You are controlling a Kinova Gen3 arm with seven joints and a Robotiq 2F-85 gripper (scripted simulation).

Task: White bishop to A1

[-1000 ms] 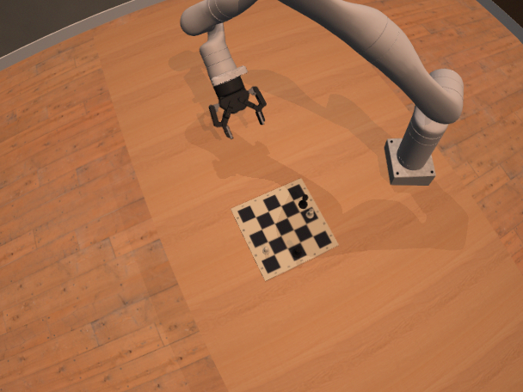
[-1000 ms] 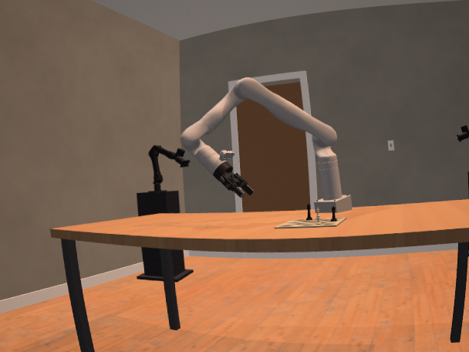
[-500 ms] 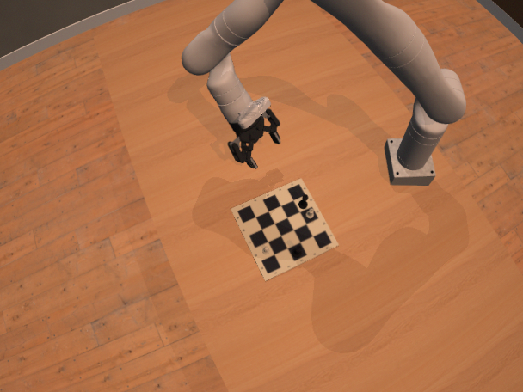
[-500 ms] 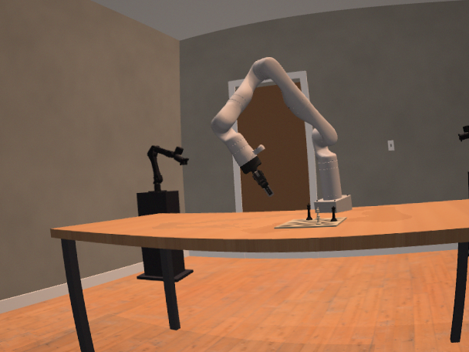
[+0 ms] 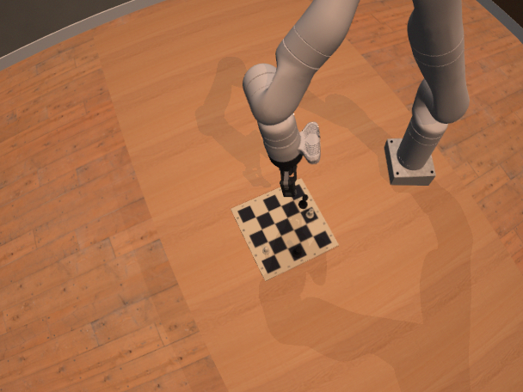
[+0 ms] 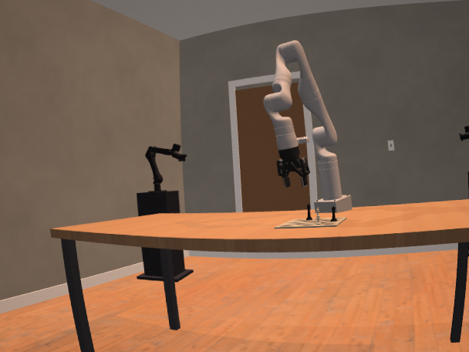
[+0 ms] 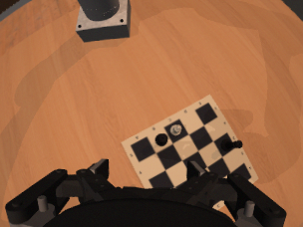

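The chessboard lies 13 cm below my hand, 6 cm to the left of it and 6 cm ahead of it. From my hand the other things lie so: white piece: 14 cm ahead, 12 cm below, 9 cm to the left.
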